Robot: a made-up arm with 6 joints.
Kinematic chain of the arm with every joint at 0, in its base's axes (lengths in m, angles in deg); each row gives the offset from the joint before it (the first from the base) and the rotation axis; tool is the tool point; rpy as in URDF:
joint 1: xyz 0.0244 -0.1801 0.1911 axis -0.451 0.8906 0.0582
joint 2: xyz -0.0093 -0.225 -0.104 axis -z
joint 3: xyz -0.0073 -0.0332 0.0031 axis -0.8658 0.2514 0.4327
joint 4: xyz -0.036 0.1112 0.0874 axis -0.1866 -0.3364 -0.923
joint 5: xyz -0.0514 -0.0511 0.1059 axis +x
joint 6: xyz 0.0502 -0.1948 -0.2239 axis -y
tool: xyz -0.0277 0.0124 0.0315 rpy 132.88 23.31 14
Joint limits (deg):
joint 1: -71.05..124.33
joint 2: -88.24..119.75
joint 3: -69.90..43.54
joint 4: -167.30..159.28
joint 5: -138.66..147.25
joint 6: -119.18..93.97
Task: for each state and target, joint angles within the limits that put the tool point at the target. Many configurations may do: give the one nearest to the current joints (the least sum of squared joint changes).
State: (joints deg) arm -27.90 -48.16 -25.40 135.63 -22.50 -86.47
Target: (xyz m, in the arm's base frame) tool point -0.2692 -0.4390 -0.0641
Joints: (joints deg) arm -27.99 -54.97 -21.68 130.40 -24.12 -87.46
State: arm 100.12 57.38 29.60 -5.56 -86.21 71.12
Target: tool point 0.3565 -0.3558 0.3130
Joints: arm 85.08 38.98 43.54 -13.74 -62.44 53.40
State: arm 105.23 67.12 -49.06 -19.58 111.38 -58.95
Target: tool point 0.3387 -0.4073 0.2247
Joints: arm 87.17 110.77 -34.02 14.48 119.69 -72.01
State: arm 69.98 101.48 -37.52 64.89 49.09 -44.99
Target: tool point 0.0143 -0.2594 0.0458
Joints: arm 65.37 111.76 -32.50 80.96 -2.07 -41.06
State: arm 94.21 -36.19 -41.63 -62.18 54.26 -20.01
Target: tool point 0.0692 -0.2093 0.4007
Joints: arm 98.04 -18.54 -32.64 -50.63 82.76 -18.58
